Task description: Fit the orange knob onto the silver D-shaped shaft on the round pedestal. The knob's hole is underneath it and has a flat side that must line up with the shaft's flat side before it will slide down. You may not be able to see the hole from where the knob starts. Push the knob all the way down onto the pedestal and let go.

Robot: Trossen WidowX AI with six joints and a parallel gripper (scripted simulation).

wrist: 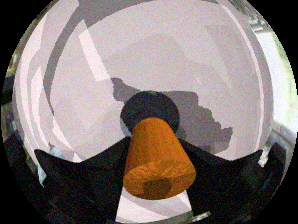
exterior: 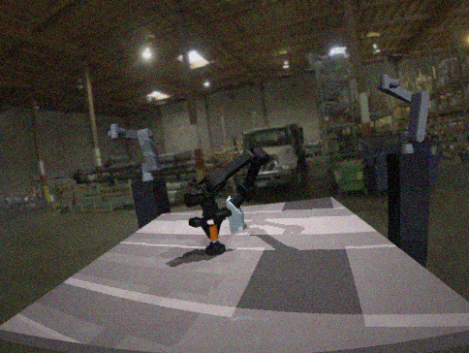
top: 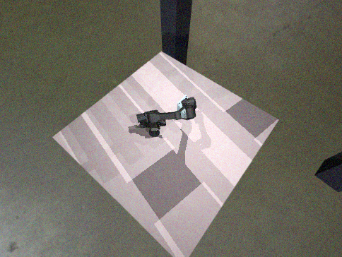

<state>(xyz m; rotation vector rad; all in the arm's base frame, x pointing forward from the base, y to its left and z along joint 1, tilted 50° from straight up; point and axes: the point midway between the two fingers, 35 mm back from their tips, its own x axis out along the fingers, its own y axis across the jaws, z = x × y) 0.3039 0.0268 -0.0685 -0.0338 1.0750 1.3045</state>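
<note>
My gripper tip is now 40 mm above the dark round pedestal. Round my gripper tip: orange knob 30 mm above.
</note>
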